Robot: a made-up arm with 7 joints. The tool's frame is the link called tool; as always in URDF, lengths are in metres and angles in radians. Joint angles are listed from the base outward.
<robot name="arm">
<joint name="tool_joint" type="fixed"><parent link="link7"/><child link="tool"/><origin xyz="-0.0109 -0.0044 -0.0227" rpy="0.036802 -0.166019 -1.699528"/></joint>
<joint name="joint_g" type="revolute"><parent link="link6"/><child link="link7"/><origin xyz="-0.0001 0.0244 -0.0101"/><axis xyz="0 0 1"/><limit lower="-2.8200" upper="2.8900"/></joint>
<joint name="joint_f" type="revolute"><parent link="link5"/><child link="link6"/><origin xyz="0.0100 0.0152 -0.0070"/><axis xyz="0 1 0"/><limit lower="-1.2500" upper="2.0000"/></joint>
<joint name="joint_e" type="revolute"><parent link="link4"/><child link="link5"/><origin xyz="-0.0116 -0.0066 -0.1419"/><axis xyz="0 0 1"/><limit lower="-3.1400" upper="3.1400"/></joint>
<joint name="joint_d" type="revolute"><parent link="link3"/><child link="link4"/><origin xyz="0.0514 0.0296 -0.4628"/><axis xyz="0 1 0"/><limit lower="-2.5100" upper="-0.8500"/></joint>
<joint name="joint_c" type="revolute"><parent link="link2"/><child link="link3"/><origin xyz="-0.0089 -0.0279 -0.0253"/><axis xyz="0 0 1"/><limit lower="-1.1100" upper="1.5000"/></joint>
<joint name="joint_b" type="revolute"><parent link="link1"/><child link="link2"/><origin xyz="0.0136 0.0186 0.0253"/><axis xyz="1 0 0"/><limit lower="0.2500" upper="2.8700"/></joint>
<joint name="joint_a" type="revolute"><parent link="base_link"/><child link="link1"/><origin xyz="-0.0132 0.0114 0.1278"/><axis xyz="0 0.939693 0.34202"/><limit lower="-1.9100" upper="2.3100"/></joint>
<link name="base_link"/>
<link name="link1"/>
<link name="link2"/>
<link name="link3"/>
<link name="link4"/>
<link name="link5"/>
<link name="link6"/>
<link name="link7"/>
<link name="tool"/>
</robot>
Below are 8 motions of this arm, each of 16 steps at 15 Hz.
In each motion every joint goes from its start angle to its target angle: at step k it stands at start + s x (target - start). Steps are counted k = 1, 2, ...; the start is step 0. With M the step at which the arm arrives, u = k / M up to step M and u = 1 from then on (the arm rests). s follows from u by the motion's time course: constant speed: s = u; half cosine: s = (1 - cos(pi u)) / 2; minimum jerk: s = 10 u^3 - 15 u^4 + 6 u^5.
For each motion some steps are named. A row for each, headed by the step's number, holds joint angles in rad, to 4 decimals.
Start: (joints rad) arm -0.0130 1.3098 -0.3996 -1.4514 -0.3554 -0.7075 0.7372
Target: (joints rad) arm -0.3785 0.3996 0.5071 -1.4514 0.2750 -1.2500 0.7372
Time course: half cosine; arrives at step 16
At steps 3, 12, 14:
3: -0.0438 1.2331 -0.3232 -1.4514 -0.3023 -0.7532 0.7372
12: -0.3250 0.5329 0.3743 -1.4514 0.1827 -1.1706 0.7372
14: -0.3646 0.4342 0.4726 -1.4514 0.2510 -1.2294 0.7372

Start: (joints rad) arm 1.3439 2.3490 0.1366 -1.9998 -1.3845 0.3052 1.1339
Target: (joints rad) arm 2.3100 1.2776 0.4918 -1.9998 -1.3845 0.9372 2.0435
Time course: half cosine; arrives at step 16
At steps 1, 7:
1: 1.3532 2.3387 0.1400 -1.9998 -1.3845 0.3113 1.1426
7: 1.7327 1.9178 0.2796 -1.9998 -1.3845 0.5596 1.5000

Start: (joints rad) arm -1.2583 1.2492 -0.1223 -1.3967 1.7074 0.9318 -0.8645
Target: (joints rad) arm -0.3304 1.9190 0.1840 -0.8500 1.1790 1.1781 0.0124
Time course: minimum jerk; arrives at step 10
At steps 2, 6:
2: -1.2046 1.2880 -0.1046 -1.3650 1.6768 0.9461 -0.8137
6: -0.6250 1.7064 0.0868 -1.0235 1.3467 1.0999 -0.2660

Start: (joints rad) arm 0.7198 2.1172 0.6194 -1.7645 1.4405 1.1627 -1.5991
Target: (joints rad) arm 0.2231 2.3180 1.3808 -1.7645 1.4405 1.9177 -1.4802
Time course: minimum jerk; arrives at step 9
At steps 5, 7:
5: 0.4201 2.2383 1.0788 -1.7645 1.4405 1.6182 -1.5274
7: 0.2611 2.3027 1.3226 -1.7645 1.4405 1.8600 -1.4893

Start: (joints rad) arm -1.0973 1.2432 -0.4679 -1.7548 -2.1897 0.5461 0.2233
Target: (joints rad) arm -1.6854 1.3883 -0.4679 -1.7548 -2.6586 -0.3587 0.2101
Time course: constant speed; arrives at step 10
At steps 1, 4, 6, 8, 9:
1: -1.1561 1.2577 -0.4679 -1.7548 -2.2366 0.4556 0.2220
4: -1.3325 1.3012 -0.4679 -1.7548 -2.3773 0.1842 0.2180
6: -1.4502 1.3303 -0.4679 -1.7548 -2.4710 0.0032 0.2154
8: -1.5678 1.3593 -0.4679 -1.7548 -2.5648 -0.1777 0.2127
9: -1.6266 1.3738 -0.4679 -1.7548 -2.6117 -0.2682 0.2114

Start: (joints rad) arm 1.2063 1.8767 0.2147 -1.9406 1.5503 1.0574 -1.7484
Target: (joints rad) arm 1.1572 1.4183 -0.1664 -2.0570 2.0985 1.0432 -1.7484
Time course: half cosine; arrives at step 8
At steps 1, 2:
1: 1.2044 1.8593 0.2002 -1.9450 1.5712 1.0569 -1.7484
2: 1.1991 1.8096 0.1589 -1.9576 1.6306 1.0553 -1.7484

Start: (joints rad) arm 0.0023 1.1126 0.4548 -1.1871 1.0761 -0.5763 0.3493
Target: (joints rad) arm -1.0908 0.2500 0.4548 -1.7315 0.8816 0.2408 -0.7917
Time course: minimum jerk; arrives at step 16
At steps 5, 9, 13, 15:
5: -0.1945 0.9573 0.4548 -1.2851 1.0411 -0.4292 0.1439
9: -0.6710 0.5813 0.4548 -1.5224 0.9563 -0.0730 -0.3535
13: -1.0375 0.2921 0.4548 -1.7050 0.8911 0.2010 -0.7361
15: -1.0884 0.2519 0.4548 -1.7303 0.8820 0.2390 -0.7892

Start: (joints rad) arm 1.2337 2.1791 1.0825 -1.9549 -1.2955 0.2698 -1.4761
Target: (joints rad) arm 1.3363 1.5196 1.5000 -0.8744 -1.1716 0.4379 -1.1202
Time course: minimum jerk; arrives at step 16
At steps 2, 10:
2: 1.2353 2.1685 1.0892 -1.9376 -1.2935 0.2725 -1.4704
10: 1.3081 1.7011 1.3851 -1.1718 -1.2057 0.3916 -1.2181

